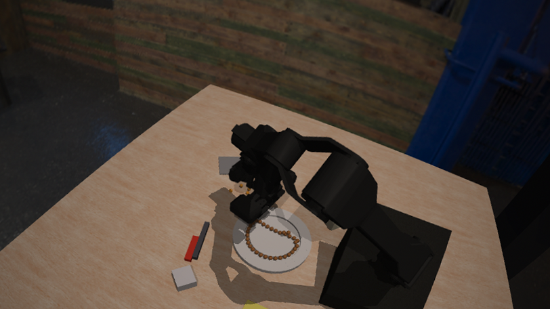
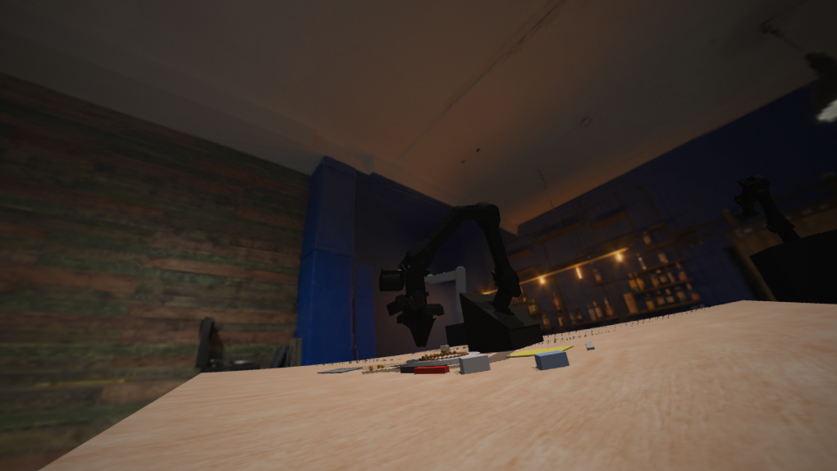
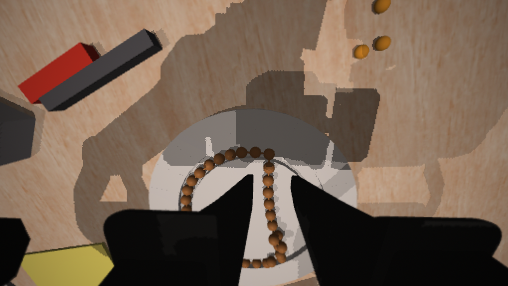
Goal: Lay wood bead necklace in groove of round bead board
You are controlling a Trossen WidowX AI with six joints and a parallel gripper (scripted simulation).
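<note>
My gripper tip is 50 mm past the round white bead board, 30 mm to the right of it and 40 mm above it. Also, from my gripper tip: grey tile 150 mm ahead, 180 mm to the right, 40 mm below; then dark bar 110 mm ahead, 130 mm to the left, 40 mm below; then pale cube 190 mm behind, 90 mm to the right, 30 mm below.
</note>
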